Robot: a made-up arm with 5 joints. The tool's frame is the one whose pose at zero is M. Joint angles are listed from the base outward.
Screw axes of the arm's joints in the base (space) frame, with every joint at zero. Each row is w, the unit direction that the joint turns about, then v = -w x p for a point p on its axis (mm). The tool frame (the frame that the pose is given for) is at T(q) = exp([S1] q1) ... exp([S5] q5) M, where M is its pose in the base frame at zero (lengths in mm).
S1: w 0 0 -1 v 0 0 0
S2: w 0 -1 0 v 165.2 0 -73.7
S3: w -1 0 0 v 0 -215.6 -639.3
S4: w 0 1 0 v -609.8 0 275.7
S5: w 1 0 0 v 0 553.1 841.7
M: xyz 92.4 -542.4 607.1 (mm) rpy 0 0 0 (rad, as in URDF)
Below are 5 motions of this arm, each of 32 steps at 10 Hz.
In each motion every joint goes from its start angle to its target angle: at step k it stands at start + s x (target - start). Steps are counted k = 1, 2, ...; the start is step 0. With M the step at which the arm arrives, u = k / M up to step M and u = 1 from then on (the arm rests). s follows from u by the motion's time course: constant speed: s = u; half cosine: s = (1 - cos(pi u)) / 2; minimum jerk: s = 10 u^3 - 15 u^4 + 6 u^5.
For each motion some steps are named. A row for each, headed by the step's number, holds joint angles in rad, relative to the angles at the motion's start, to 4 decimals.
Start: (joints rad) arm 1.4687 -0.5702 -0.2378 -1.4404 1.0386
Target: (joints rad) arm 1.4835 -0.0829 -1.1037 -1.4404 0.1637
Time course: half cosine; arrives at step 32
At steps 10, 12, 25, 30, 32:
10: 0.0033 0.1083 -0.1924 0.0000 -0.1944
12: 0.0046 0.1504 -0.2673 0.0000 -0.2700
25: 0.0131 0.4320 -0.7676 0.0000 -0.7756
30: 0.0147 0.4826 -0.8576 0.0000 -0.8665
32: 0.0148 0.4873 -0.8659 0.0000 -0.8749

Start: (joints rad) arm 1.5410 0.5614 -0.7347 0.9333 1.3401
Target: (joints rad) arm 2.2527 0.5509 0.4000 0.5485 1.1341
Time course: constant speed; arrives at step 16
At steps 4, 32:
4: 0.1779 -0.0026 0.2837 -0.0962 -0.0515
32: 0.7117 -0.0105 1.1347 -0.3848 -0.2060

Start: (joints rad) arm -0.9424 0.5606 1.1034 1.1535 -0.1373
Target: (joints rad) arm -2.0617 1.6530 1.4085 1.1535 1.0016
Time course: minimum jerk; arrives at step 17
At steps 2, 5, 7, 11, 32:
2: -0.0152 0.0148 0.0041 0.0000 0.0154
5: -0.1739 0.1697 0.0474 0.0000 0.1770
7: -0.3783 0.3692 0.1031 0.0000 0.3849
11: -0.8509 0.8305 0.2320 0.0000 0.8658
32: -1.1193 1.0924 0.3051 0.0000 1.1389

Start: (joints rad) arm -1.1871 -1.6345 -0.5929 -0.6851 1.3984
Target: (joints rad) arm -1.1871 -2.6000 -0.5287 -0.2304 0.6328
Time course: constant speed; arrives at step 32
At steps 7, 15, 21, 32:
7: 0.0000 -0.2112 0.0140 0.0995 -0.1675
15: 0.0000 -0.4526 0.0301 0.2131 -0.3589
21: 0.0000 -0.6336 0.0421 0.2984 -0.5024
32: 0.0000 -0.9655 0.0642 0.4547 -0.7656

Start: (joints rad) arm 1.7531 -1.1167 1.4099 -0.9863 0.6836
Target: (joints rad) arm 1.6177 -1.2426 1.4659 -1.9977 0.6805
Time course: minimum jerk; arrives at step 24
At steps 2, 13, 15, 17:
2: -0.0007 -0.0006 0.0003 -0.0051 0.0000
13: -0.0782 -0.0727 0.0324 -0.5844 -0.0018
15: -0.0981 -0.0913 0.0406 -0.7331 -0.0022
17: -0.1148 -0.1067 0.0475 -0.8574 -0.0026

